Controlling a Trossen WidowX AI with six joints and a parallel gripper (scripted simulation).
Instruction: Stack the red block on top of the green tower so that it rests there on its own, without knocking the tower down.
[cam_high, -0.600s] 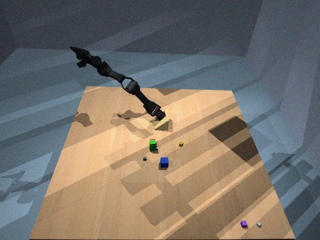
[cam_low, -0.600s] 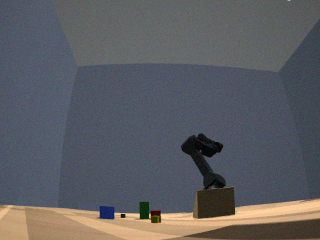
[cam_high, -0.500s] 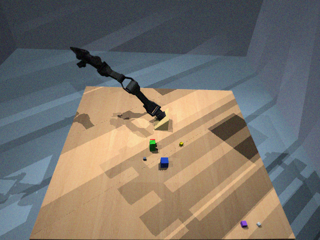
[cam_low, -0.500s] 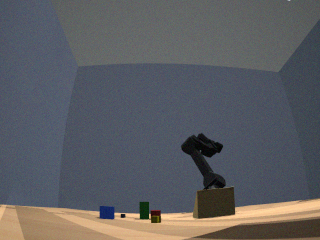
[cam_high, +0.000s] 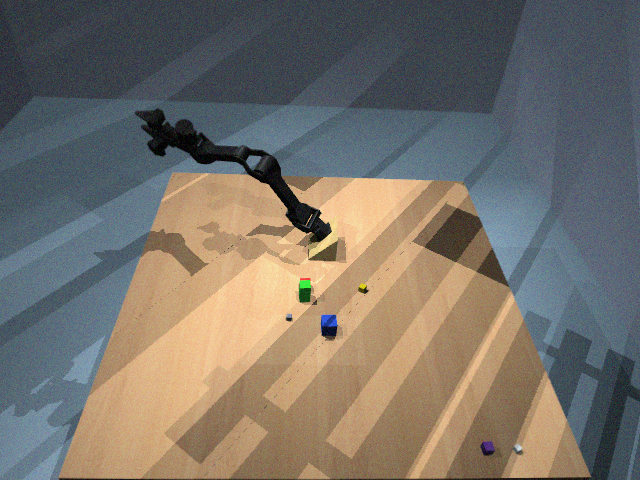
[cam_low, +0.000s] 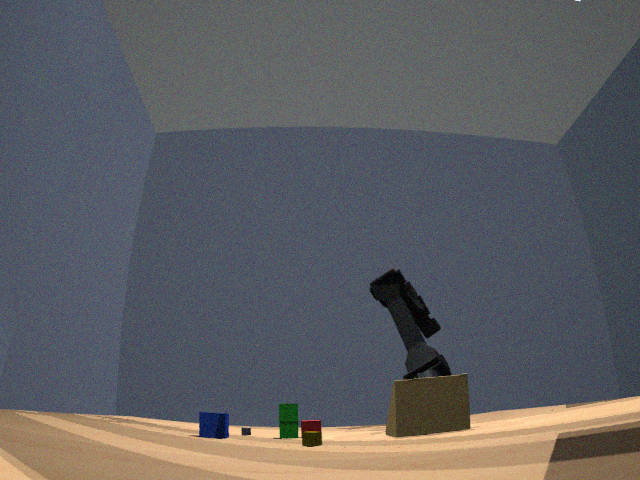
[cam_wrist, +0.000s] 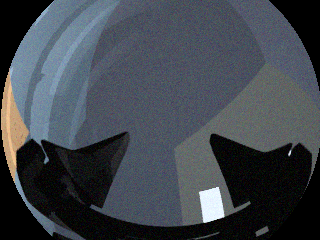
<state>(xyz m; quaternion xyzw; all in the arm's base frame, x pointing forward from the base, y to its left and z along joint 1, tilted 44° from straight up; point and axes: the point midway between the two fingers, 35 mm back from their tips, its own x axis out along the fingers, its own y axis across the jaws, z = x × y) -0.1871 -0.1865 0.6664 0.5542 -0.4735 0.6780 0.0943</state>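
Now: the red block 53 cm to the left of my gripper tip, 46 cm ahead of it and 38 cm below it. Round my gripper tip: small dark cube: 59 cm ahead, 46 cm to the left, 39 cm below; blue cube: 64 cm ahead, 58 cm to the left, 38 cm below; small yellow cube: 72 cm to the left, 49 cm ahead, 39 cm below.
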